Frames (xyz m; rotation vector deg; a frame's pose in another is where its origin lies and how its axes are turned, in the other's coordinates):
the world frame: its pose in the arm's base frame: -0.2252 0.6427 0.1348 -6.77 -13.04 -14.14
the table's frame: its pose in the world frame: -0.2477 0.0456 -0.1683 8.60 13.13 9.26
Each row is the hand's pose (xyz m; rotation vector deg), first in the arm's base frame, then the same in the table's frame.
Working: the arm's base frame: its pose in the table's frame: 0.4695 -0.6793 0.1159 -2.34 0.45 4.61

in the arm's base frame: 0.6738 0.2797 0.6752 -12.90 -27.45 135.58
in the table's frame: 1.1228 -0.3189 0.7728 -12.55 -25.44 140.74
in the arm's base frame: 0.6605 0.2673 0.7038 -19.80 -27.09 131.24
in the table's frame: 1.1107 -0.3311 0.8020 -19.67 -25.43 136.46
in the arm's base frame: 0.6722 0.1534 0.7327 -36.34 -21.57 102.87
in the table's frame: 1.1317 -0.4424 0.8354 -37.15 -20.93 108.05
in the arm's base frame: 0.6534 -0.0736 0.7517 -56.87 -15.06 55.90
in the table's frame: 1.1314 -0.6692 0.8638 -58.53 -15.99 60.82
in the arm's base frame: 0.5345 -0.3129 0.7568 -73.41 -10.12 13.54
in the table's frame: 1.0322 -0.9169 0.8797 -75.34 -12.48 18.06
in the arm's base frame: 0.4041 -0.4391 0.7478 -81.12 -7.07 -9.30
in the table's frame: 0.9123 -1.0534 0.8770 -83.05 -10.19 -5.05
